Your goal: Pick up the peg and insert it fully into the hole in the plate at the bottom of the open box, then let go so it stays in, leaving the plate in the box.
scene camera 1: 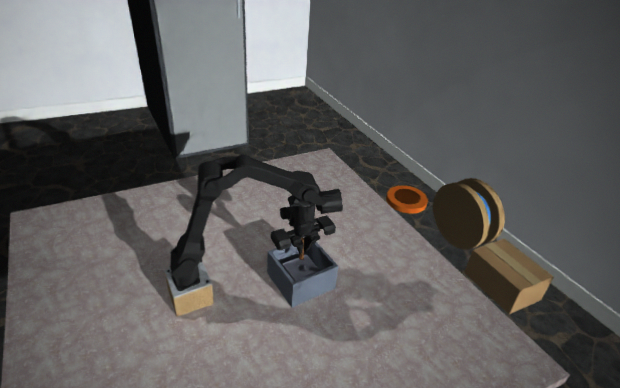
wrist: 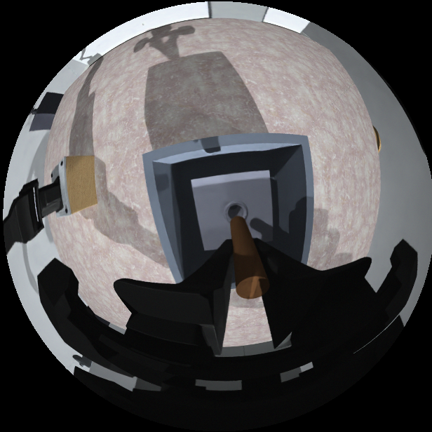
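Where they show: gripper, between the fingertips: (scene camera 1: 302, 252); arm's base, origin of its link: (scene camera 1: 185, 279).
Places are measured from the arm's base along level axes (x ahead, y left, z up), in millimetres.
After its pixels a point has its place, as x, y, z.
My gripper (scene camera 1: 303, 241) @[329, -103, 42] (wrist: 241, 244) is shut on the orange-brown peg (scene camera 1: 302, 251) @[328, -104, 45] (wrist: 248, 262), which it holds roughly upright over the open box. The blue-grey box (scene camera 1: 315, 286) @[333, -180, -38] (wrist: 310, 185) stands on the table. The light grey plate (scene camera 1: 295, 269) @[311, -96, -30] (wrist: 212, 195) lies at its bottom. The round hole (wrist: 233, 210) in the plate shows in the wrist view, with the peg's lower end overlapping its near edge. In the scene view the peg's lower end shows above the plate. Its exact height over the hole is hard to tell. The fingers hide the box's near part.
The box's walls (scene camera 1: 280, 272) @[253, -105, -6] surround the plate on all sides. The arm's base block (scene camera 1: 194, 300) @[4, -47, -46] (wrist: 81, 182) stands left of the box. An orange ring (scene camera 1: 392, 203), a cable spool (scene camera 1: 459, 215) and a cardboard box (scene camera 1: 507, 277) are beyond the table's right edge.
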